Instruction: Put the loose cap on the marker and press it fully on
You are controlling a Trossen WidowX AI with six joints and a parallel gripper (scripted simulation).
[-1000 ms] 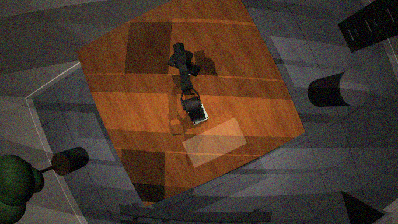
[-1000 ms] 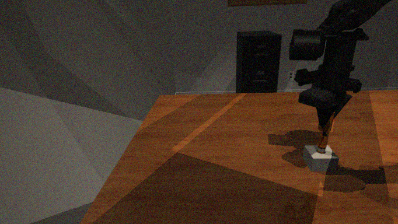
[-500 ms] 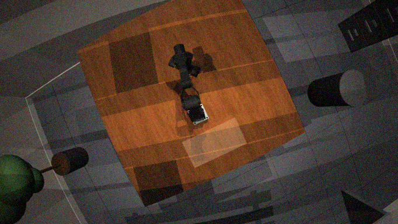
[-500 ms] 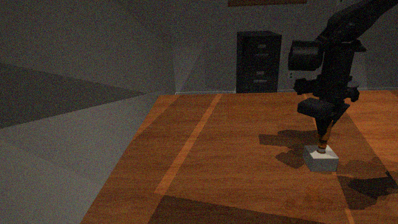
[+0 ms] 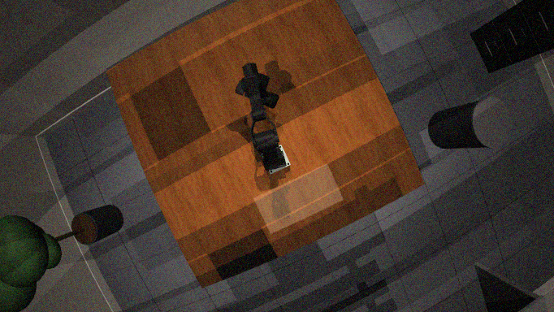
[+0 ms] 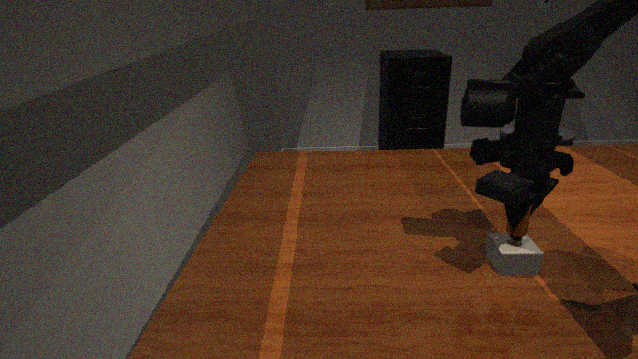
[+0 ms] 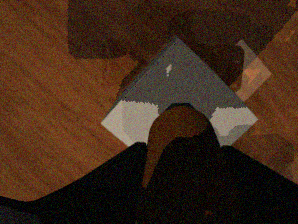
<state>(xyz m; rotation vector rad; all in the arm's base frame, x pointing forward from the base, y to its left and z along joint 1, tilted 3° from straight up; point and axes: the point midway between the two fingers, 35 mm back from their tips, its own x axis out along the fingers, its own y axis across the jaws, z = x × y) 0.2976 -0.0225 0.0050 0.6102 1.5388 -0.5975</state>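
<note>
Right now my gripper tip is 10 mm below the orange cap. Round my gripper tip: holder block 60 mm below.
</note>
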